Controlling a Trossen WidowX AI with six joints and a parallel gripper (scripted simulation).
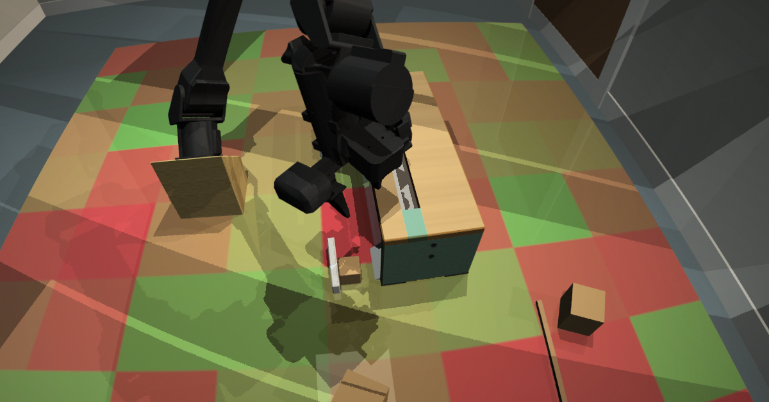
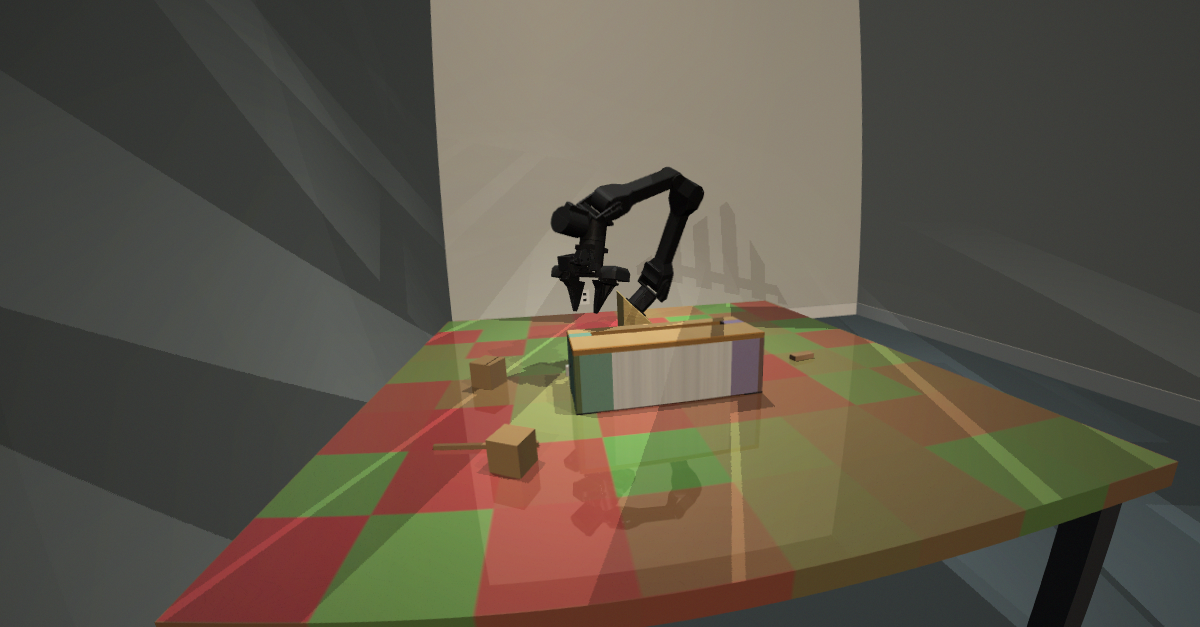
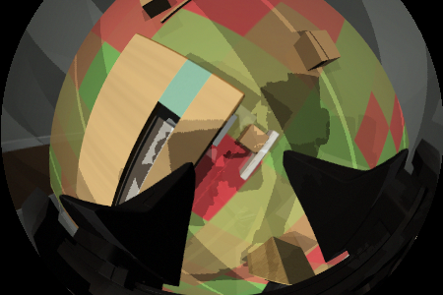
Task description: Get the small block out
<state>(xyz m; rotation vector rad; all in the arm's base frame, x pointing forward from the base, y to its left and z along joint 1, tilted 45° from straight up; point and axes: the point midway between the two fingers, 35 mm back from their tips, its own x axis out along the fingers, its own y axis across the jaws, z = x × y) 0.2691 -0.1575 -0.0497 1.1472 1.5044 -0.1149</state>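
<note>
The tan block is 2 cm behind my gripper tip, 2 cm to the right of it and 14 cm below it. Round my gripper tip: thin stick: 27 cm ahead, 18 cm to the right, 16 cm below.
</note>
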